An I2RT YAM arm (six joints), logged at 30 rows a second.
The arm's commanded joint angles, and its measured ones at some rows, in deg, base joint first. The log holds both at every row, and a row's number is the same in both.
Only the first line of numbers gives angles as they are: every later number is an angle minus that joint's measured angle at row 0.
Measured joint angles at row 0:
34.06 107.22 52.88 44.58 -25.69 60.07
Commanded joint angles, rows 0 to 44:
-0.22 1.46 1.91 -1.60 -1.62 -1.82
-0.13 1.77 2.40 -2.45 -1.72 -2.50
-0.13 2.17 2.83 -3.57 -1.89 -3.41
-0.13 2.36 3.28 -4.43 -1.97 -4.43
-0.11 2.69 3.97 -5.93 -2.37 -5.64
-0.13 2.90 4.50 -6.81 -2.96 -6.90
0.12 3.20 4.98 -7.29 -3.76 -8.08
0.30 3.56 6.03 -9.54 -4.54 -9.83
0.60 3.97 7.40 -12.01 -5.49 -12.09
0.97 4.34 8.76 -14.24 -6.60 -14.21
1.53 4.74 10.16 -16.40 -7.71 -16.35
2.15 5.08 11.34 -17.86 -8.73 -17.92
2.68 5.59 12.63 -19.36 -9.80 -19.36
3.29 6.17 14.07 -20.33 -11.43 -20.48
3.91 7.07 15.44 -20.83 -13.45 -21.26
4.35 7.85 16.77 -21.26 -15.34 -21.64
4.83 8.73 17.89 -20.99 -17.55 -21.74
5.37 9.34 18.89 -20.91 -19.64 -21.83
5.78 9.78 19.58 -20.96 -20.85 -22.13
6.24 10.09 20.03 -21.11 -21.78 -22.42
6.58 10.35 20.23 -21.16 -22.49 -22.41
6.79 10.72 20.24 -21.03 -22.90 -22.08
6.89 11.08 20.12 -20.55 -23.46 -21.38
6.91 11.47 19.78 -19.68 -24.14 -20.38
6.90 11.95 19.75 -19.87 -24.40 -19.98
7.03 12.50 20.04 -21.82 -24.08 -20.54
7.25 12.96 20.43 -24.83 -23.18 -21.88
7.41 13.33 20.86 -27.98 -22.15 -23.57
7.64 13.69 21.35 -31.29 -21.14 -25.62
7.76 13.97 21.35 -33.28 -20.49 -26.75
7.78 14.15 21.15 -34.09 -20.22 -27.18
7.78 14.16 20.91 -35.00 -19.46 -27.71
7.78 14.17 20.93 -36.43 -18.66 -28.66
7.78 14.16 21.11 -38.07 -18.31 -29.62
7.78 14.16 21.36 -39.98 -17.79 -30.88
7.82 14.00 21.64 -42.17 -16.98 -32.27
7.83 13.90 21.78 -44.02 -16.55 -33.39
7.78 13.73 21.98 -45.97 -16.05 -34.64
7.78 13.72 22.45 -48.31 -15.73 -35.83
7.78 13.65 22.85 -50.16 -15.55 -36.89
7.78 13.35 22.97 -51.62 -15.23 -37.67
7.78 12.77 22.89 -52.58 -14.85 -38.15
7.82 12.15 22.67 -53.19 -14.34 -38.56
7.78 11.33 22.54 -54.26 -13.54 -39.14
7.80 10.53 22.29 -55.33 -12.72 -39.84
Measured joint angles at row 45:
7.46 12.98 21.99 -48.20 -15.48 -36.02
